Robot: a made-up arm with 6 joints.
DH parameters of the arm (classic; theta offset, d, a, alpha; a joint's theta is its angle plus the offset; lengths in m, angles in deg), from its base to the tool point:
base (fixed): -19.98 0 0.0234 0
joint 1: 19.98 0.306 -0.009 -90
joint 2: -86.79 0 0.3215 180
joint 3: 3.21 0.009 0.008 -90
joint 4: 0 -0.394 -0.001 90
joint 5: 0 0.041 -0.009 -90
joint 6: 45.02 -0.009 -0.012 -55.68
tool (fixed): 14.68 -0.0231 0 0
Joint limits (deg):
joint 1: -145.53..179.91
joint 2: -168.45..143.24
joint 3: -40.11..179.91
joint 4: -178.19..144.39
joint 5: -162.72..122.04
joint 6: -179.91..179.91
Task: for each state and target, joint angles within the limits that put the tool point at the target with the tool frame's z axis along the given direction. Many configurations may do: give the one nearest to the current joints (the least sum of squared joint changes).
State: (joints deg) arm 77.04 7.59 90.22 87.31 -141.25 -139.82
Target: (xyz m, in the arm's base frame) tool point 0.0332 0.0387 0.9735 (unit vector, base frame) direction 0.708 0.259 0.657
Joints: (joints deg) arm 70.37 -12.34 54.02 80.23 -161.55 -129.68
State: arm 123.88 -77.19 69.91 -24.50 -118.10 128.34
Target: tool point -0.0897 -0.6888 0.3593 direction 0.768 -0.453 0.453
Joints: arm 79.98 -103.75 62.20 -48.94 -129.09 140.13
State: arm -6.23 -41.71 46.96 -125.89 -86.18 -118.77
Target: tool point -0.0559 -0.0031 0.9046 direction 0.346 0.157 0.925
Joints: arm 3.55 -39.38 32.60 -131.05 -128.59 -143.91
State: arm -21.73 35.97 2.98 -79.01 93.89 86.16
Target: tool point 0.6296 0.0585 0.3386 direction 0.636 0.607 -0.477
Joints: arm 8.73 53.12 36.50 -92.83 95.24 64.46
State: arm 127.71 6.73 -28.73 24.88 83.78 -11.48
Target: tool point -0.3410 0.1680 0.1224 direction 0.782 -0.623 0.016
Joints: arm 161.30 46.16 -28.06 38.43 63.03 -46.22
